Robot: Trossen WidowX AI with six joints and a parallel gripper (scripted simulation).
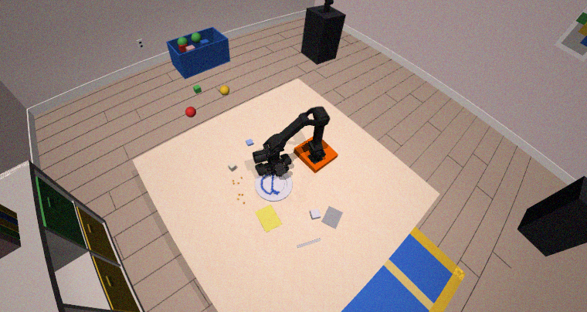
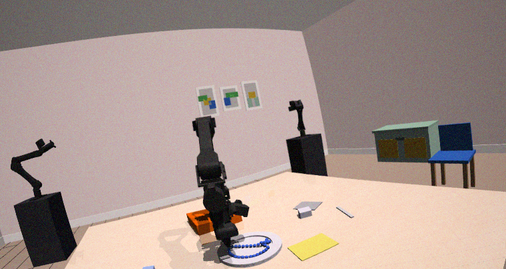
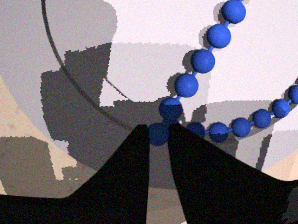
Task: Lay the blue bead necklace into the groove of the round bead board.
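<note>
The round bead board lies 3 cm ahead of my gripper tip, 5 cm to the left of it and 1 cm below it. The rest, counted from my gripper tip: yellow sheet (16 cm ahead, 20 cm to the left, 2 cm below); then pale cube (17 cm ahead, 15 cm to the right); then blue cube (26 cm to the right, 1 cm below).
</note>
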